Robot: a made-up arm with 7 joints.
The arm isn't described. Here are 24 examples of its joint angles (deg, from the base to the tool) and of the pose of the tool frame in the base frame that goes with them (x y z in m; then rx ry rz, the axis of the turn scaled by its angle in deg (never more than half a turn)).
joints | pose
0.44 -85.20 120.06 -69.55 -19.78 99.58 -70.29 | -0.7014 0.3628 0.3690 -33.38 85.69 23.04
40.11 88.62 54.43 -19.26 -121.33 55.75 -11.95 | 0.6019 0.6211 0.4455 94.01 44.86 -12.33
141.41 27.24 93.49 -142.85 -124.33 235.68 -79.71 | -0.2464 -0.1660 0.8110 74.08 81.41 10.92
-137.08 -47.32 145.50 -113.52 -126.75 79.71 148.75 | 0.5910 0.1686 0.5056 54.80 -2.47 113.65
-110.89 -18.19 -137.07 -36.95 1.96 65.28 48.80 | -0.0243 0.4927 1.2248 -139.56 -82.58 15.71
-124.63 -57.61 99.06 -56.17 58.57 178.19 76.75 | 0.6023 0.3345 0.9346 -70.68 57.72 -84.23
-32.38 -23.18 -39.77 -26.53 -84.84 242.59 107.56 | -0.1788 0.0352 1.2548 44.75 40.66 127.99
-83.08 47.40 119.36 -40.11 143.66 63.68 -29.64 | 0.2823 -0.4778 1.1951 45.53 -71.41 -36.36
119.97 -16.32 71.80 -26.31 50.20 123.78 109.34 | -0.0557 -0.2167 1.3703 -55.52 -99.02 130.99
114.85 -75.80 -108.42 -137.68 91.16 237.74 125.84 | 0.4083 -0.1954 0.4771 -83.12 -152.58 -13.23
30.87 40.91 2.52 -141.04 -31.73 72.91 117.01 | 0.3543 0.2183 0.4375 65.62 -30.03 -0.20
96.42 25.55 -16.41 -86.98 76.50 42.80 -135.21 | 0.0080 0.6479 0.8289 40.70 -78.19 18.91
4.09 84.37 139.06 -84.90 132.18 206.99 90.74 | 0.4756 0.3157 0.8320 -4.58 -77.61 -113.89
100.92 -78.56 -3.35 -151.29 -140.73 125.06 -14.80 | 0.0105 -0.0953 0.8603 7.63 47.38 98.98
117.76 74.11 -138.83 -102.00 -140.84 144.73 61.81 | 0.1368 0.4325 0.9457 -2.28 18.54 44.24
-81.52 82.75 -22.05 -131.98 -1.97 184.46 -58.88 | -0.0921 -0.4295 0.1901 -148.35 39.07 40.16
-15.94 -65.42 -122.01 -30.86 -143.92 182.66 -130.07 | -0.7559 -0.0213 0.7553 -94.59 -50.38 115.09
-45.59 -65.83 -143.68 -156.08 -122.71 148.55 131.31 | -0.2992 0.0198 0.4244 34.20 161.32 -14.36
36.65 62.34 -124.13 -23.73 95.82 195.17 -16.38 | 0.5502 0.2959 1.0143 46.64 23.11 154.83
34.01 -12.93 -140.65 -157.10 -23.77 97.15 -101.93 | -0.1079 -0.3157 0.6147 -110.62 -18.83 -6.34
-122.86 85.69 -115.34 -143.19 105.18 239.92 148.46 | -0.3671 -0.1058 0.7073 1.71 43.02 70.11
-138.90 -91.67 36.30 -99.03 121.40 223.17 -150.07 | 0.4810 0.1790 0.8356 13.75 -22.74 -0.03
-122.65 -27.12 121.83 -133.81 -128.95 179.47 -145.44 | 0.3925 0.1319 0.6647 -129.39 102.91 -56.98
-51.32 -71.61 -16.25 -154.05 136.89 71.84 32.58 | -0.0937 -0.0105 0.8901 -36.95 2.73 -22.12
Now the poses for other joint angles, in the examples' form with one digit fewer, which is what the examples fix.
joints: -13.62 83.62 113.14 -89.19 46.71 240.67 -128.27
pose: 0.614 0.191 0.705 -127.0 -33.7 -89.0
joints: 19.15 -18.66 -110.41 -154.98 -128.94 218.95 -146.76
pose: -0.032 -0.264 0.740 -11.1 132.1 3.2
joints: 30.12 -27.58 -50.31 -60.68 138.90 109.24 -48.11
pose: 0.066 -0.331 1.268 -8.7 -28.1 -90.7
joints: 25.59 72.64 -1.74 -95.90 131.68 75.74 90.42
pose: 0.572 0.272 0.218 2.8 93.1 131.3
